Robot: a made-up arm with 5 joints.
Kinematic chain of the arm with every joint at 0, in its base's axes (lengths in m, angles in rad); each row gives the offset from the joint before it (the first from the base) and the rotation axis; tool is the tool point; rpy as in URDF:
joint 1: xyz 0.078 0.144 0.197 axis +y
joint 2: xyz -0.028 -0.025 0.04 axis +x
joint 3: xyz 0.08 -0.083 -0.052 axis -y
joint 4: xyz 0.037 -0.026 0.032 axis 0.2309 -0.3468 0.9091
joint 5: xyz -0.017 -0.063 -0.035 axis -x
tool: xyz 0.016 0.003 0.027 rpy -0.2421 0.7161 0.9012
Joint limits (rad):
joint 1: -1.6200..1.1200
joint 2: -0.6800..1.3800
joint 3: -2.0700..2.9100
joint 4: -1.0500..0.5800
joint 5: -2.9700..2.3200
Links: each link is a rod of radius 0.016 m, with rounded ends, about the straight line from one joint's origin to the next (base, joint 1, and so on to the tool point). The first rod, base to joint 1, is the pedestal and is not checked.
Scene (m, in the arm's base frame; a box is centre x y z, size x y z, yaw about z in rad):
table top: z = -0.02
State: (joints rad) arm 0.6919 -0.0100 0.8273 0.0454 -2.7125
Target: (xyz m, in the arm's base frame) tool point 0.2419 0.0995 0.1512
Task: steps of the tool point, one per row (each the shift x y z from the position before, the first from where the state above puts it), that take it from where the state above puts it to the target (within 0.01 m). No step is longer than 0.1 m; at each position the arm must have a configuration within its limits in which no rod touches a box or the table.
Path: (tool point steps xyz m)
1: -0.0053 0.0156 -0.0157
2: 0.0126 0.0265 -0.0152
3: 0.0265 0.0356 -0.0033
4: 0.0307 0.0423 0.0157
5: 0.0225 0.0462 0.0351

